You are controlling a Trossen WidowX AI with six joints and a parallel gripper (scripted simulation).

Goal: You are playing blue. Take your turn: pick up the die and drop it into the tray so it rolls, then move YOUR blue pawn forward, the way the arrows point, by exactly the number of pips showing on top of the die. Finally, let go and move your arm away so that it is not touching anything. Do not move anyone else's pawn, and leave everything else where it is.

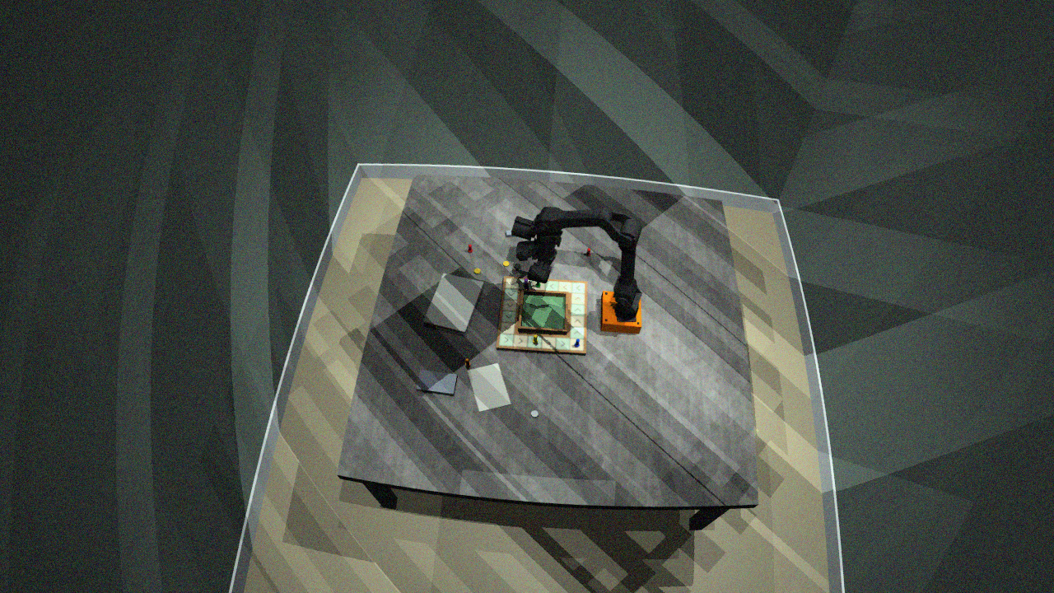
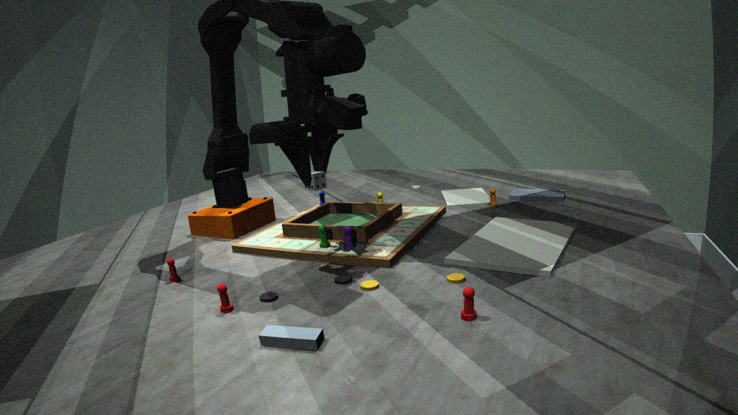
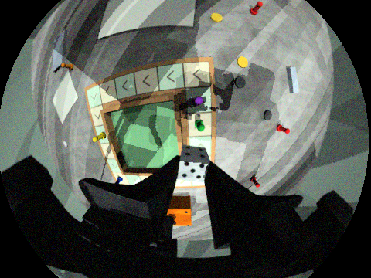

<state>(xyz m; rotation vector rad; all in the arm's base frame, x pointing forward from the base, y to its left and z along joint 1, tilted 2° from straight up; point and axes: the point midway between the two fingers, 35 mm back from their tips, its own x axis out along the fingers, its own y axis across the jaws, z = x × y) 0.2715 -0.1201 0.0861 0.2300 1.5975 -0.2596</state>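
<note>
Now: the blue pawn 10 cm behind my gripper tip, 22 cm to the left of it and 8 cm below it. Round my gripper tip: green pawn (2 cm ahead, 2 cm to the right, 8 cm below); white die (right at my gripper tip); purple pawn (6 cm ahead, 2 cm to the right, 8 cm below).
</note>
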